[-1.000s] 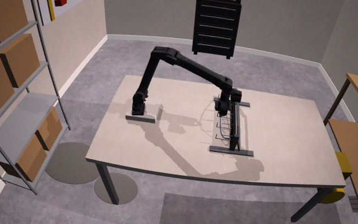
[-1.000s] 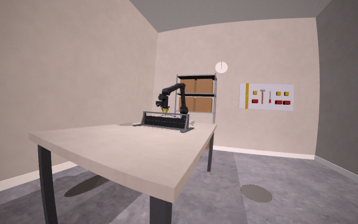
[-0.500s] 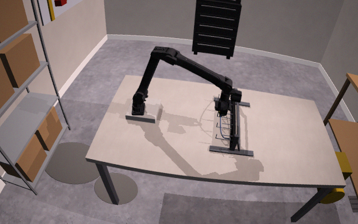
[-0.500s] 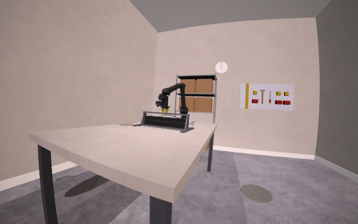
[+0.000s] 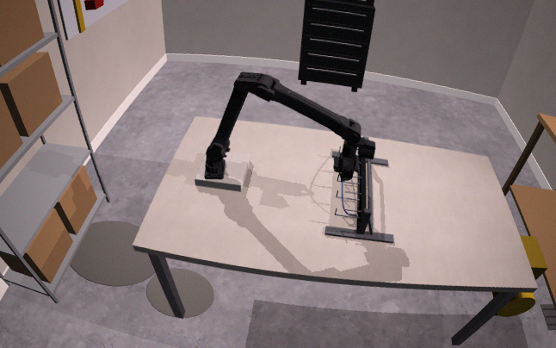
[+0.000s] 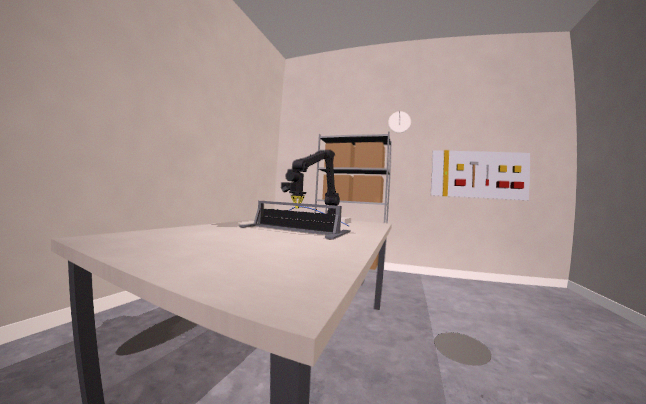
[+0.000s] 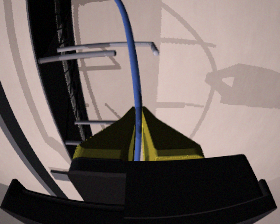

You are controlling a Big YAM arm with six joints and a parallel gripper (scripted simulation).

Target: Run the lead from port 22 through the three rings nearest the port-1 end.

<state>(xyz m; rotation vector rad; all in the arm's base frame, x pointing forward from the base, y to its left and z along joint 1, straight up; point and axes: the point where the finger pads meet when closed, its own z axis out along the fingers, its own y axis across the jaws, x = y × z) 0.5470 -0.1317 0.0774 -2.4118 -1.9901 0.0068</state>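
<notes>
The dark rack lies 11 cm ahead of my hand, 5 cm below it and 3 cm to the left of it.
</notes>
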